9 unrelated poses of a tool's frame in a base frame.
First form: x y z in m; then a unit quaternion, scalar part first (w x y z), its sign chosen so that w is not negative.
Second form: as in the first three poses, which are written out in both.
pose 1, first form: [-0.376 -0.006 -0.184 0.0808 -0.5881 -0.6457 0.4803]
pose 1, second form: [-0.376 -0.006 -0.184 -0.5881 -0.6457 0.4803 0.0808]
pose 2, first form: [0.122 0.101 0.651 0.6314 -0.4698 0.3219 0.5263]
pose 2, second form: [0.122 0.101 0.651 -0.4698 0.3219 0.5263 0.6314]
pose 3, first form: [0.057 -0.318 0.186 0.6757 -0.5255 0.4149 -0.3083]
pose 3, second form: [0.057 -0.318 0.186 -0.5255 0.4149 -0.3083 0.6757]
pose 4, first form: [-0.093 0.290 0.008 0.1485 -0.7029 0.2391 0.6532]
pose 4, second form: [-0.093 0.290 0.008 -0.7029 0.2391 0.6532 0.1485]
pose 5, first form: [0.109 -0.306 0.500 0.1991 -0.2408 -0.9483 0.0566]
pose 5, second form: [0.109 -0.306 0.500 -0.2408 -0.9483 0.0566 0.1991]
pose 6, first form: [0.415 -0.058 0.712 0.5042 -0.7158 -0.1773 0.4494]
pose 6, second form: [0.415 -0.058 0.712 -0.7158 -0.1773 0.4494 0.5042]
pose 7, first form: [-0.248 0.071 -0.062 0.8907 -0.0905 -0.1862 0.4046]
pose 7, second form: [-0.248 0.071 -0.062 -0.0905 -0.1862 0.4046 0.8907]
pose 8, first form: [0.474 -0.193 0.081 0.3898 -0.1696 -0.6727 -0.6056]
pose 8, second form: [0.474 -0.193 0.081 -0.1696 -0.6727 -0.6056 0.3898]
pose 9, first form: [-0.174 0.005 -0.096 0.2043 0.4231 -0.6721 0.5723]
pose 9, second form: [-0.174 0.005 -0.096 0.4231 -0.6721 0.5723 0.2043]
